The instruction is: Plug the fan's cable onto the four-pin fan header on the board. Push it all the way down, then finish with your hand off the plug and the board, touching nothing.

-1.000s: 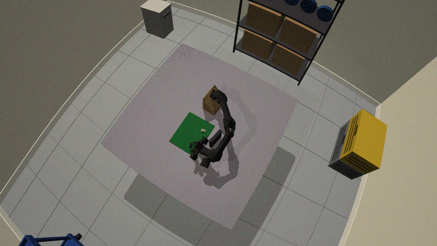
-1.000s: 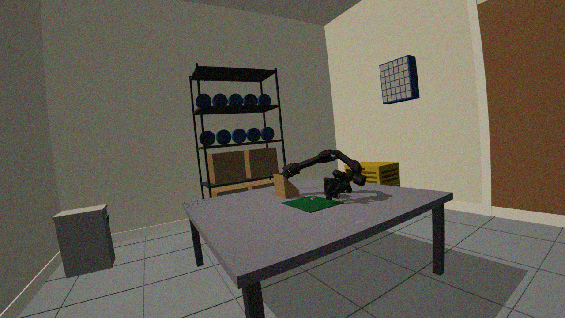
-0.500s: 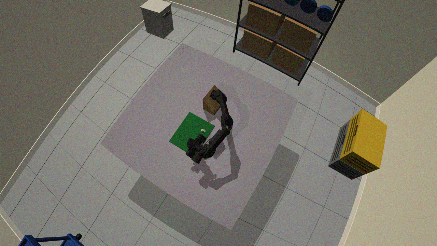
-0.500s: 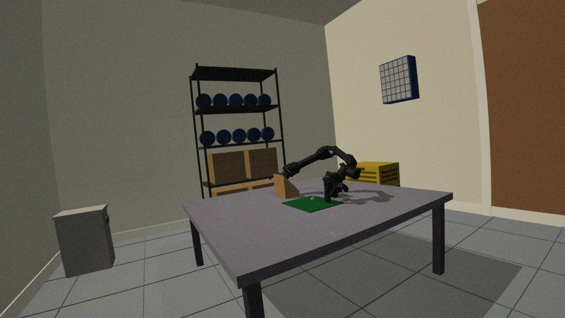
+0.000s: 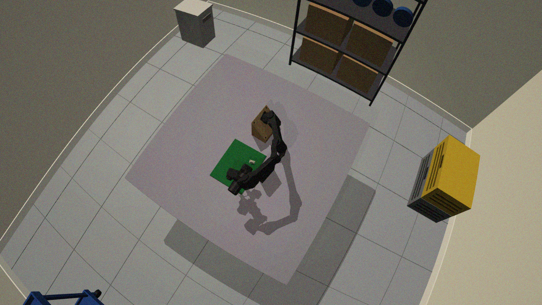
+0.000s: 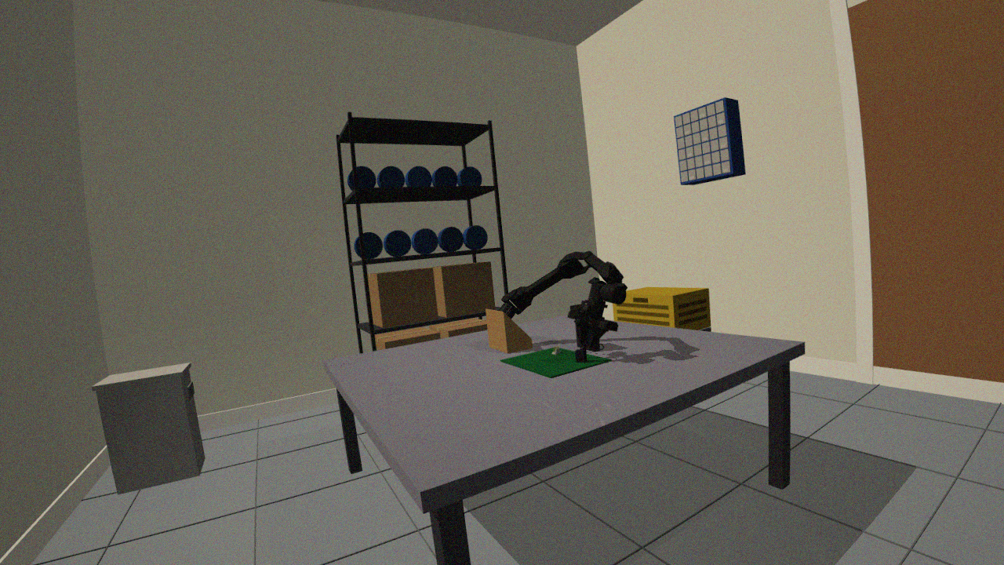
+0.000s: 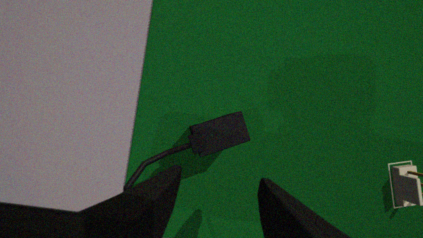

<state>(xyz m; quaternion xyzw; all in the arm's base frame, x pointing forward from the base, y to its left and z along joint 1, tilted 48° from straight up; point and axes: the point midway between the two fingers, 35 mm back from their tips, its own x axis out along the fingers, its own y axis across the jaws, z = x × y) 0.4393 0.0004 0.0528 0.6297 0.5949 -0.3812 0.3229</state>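
Right now my gripper tip is 2 cm short of the black cable, 1 cm to the left of it and 2 cm above it. Also, from my gripper tip: pale fan header 16 cm behind, 1 cm to the left, 5 cm below; then black fan 13 cm behind, 12 cm to the left, 1 cm above; then green board 10 cm behind, 6 cm to the right, 7 cm below.
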